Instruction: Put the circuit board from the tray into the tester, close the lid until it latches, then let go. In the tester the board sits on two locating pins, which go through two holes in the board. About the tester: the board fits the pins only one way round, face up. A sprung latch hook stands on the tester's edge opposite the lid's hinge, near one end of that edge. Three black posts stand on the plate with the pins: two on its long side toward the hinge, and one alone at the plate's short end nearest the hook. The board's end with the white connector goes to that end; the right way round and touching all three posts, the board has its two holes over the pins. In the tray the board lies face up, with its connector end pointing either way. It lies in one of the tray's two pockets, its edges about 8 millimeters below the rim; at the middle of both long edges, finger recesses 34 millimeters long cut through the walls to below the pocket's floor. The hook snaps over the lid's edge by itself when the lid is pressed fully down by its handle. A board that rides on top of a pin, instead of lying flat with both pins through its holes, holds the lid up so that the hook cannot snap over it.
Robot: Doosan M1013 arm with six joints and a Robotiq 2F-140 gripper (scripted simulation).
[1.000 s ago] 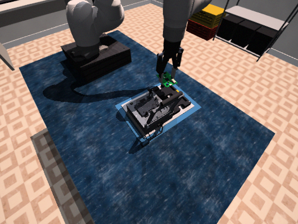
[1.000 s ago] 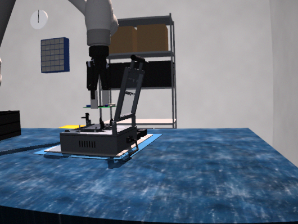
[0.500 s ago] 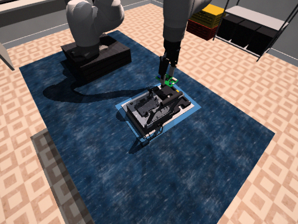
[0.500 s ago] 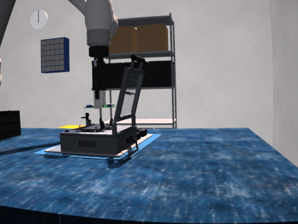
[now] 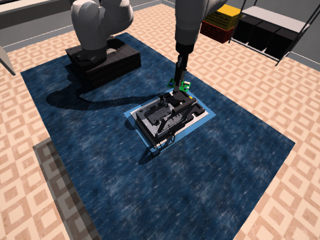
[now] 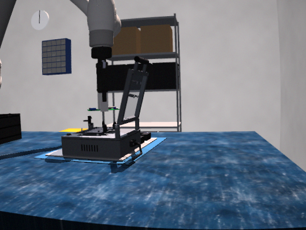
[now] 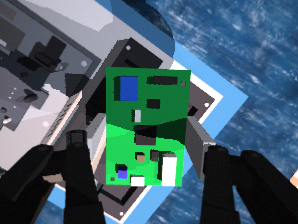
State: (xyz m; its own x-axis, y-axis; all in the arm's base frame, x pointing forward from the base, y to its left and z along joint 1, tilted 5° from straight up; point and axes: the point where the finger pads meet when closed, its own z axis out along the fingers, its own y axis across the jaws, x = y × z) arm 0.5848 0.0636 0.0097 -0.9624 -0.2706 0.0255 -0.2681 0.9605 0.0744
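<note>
Right now my hand is 20 mm above the green circuit board. Round my hand: latch hook (40 mm behind, 110 mm to the right, 50 mm below); tester lid (120 mm ahead, 220 mm to the right, 40 mm above); tester plate (10 mm ahead, 180 mm to the right, 70 mm below).
</note>
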